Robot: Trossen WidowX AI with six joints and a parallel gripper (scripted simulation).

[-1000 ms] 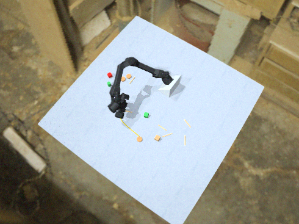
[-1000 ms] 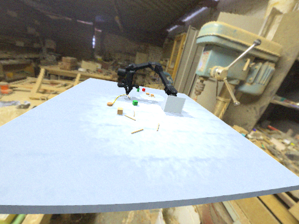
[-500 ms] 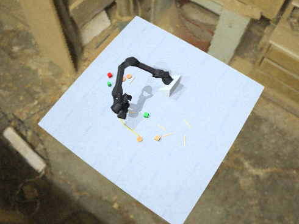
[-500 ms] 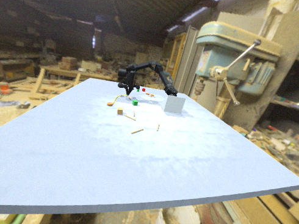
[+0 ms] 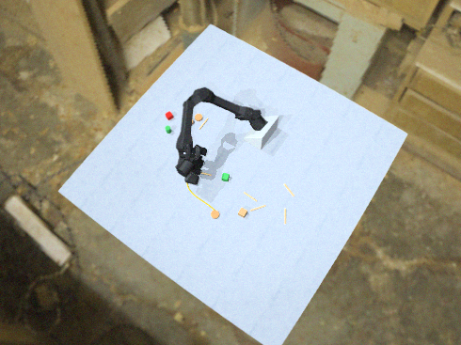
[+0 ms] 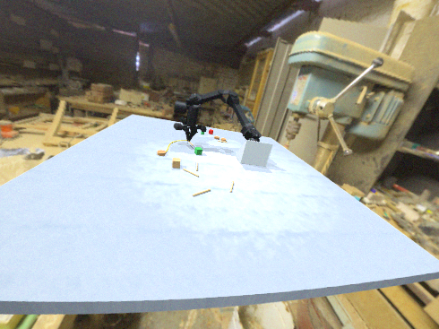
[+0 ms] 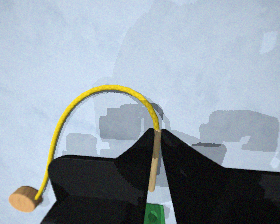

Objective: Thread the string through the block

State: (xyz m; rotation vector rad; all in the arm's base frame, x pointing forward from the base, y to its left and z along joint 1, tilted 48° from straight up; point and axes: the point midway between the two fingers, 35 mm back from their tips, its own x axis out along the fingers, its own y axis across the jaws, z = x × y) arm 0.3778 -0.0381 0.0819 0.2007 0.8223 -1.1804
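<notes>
The green cube is 120 mm to the left of my gripper tip and 70 mm behind it. From my gripper tip the other things lie so: round wooden button 210 mm to the left, 100 mm ahead, 10 mm below; then tan cube 300 mm to the left, 10 mm ahead; then thin wooden stick 20 mm to the left, 10 mm behind.
</notes>
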